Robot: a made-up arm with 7 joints. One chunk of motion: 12 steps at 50 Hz.
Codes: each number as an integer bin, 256 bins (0 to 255) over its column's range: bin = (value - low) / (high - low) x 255, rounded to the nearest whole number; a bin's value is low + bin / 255 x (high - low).
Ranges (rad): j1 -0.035..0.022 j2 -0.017..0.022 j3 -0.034..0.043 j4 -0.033..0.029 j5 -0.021..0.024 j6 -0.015..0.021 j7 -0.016..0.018
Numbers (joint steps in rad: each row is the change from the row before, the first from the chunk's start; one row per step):
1: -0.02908 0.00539 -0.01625 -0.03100 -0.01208 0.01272 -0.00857
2: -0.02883 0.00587 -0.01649 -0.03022 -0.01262 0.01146 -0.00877
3: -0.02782 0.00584 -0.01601 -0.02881 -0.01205 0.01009 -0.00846
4: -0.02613 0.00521 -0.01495 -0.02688 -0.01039 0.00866 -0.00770
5: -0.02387 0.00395 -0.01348 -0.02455 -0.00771 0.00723 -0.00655
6: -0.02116 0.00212 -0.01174 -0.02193 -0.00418 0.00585 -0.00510
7: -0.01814 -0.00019 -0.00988 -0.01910 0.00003 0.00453 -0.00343
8: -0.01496 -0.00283 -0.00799 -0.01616 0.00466 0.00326 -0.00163
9: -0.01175 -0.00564 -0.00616 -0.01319 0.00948 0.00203 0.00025
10: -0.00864 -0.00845 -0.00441 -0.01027 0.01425 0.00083 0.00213
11: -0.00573 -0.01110 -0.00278 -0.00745 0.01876 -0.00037 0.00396
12: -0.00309 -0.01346 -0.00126 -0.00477 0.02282 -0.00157 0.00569
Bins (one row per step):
1: 26 146 59 8 51 196 56
2: 28 150 58 11 47 187 54
3: 32 149 60 17 51 178 57
4: 40 145 63 25 60 168 62
5: 50 137 68 35 75 157 71
6: 62 125 74 46 95 148 82
7: 75 110 80 57 119 138 94
8: 90 93 86 69 145 129 108
9: 104 74 92 81 173 121 122
10: 118 56 98 93 200 112 136
11: 131 39 103 105 225 104 150
12: 143 23 108 116 248 95 163

